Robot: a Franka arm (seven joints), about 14 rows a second.
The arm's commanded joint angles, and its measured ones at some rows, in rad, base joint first. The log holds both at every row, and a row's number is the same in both.
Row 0, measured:
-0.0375, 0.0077, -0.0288, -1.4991, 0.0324, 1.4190, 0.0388
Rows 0 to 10, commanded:
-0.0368, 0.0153, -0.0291, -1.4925, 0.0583, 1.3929, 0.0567
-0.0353, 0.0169, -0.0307, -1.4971, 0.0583, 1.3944, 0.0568
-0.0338, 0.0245, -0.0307, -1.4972, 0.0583, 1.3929, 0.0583
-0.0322, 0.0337, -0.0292, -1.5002, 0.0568, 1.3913, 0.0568
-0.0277, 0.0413, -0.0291, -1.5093, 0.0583, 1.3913, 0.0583
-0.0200, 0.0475, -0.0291, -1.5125, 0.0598, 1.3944, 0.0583
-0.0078, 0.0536, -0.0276, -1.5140, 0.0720, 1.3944, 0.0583
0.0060, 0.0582, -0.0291, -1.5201, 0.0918, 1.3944, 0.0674
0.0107, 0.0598, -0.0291, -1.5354, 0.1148, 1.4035, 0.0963
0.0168, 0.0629, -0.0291, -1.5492, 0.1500, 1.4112, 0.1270
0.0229, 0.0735, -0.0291, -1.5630, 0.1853, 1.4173, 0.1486
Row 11, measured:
0.0085, 0.0712, -0.0243, -1.5327, 0.1312, 1.4040, 0.0980
